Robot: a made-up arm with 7 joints. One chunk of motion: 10 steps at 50 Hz.
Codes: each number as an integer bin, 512 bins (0 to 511) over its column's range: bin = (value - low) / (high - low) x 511, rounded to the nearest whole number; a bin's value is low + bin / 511 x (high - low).
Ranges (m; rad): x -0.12..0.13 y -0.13..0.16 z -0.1..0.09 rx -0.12..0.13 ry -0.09..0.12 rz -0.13..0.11
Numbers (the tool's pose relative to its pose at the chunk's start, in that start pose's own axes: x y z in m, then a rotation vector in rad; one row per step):
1: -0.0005 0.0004 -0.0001 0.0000 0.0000 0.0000
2: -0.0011 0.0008 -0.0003 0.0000 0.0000 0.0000
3: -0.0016 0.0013 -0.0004 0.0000 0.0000 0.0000
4: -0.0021 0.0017 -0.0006 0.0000 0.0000 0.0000
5: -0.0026 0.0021 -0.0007 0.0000 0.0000 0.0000
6: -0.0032 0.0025 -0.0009 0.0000 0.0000 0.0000
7: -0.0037 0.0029 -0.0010 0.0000 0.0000 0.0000
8: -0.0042 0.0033 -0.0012 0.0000 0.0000 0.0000
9: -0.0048 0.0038 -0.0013 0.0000 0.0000 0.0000
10: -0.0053 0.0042 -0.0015 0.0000 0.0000 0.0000
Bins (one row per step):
1: 244 230 269 245 219 277
2: 243 230 268 245 219 277
3: 242 231 268 245 219 277
4: 241 232 267 245 219 277
5: 240 233 267 245 219 277
6: 239 233 267 245 219 277
7: 238 234 266 245 219 277
8: 237 235 266 245 219 277
9: 235 236 265 245 219 277
10: 234 236 265 245 219 277

